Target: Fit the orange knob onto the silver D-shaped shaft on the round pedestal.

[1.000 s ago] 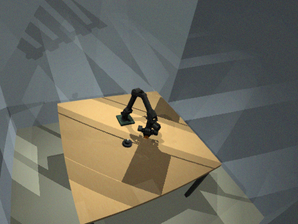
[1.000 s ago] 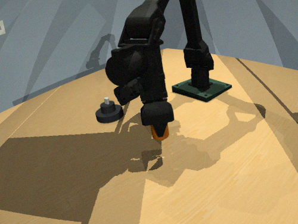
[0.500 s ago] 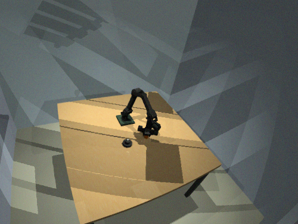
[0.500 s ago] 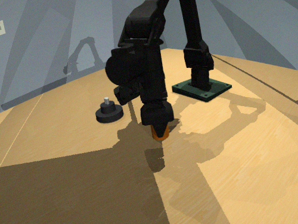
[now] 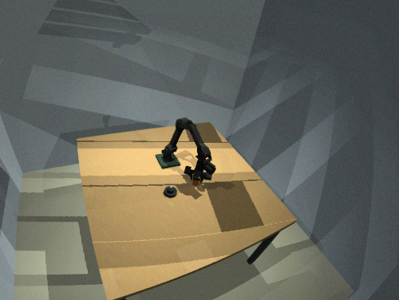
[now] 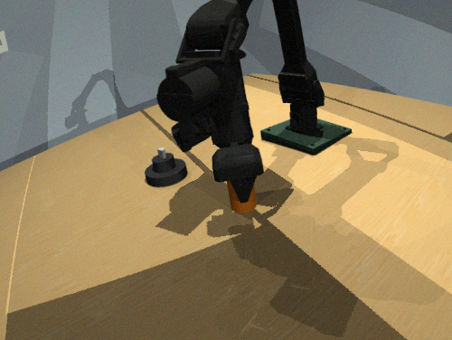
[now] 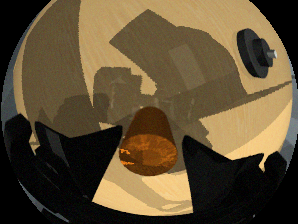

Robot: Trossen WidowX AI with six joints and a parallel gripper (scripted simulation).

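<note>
My gripper tip is 2 cm below the orange knob. From my gripper tip the other things lie so: round pedestal 20 cm to the right, 1 cm ahead, 1 cm above.
</note>
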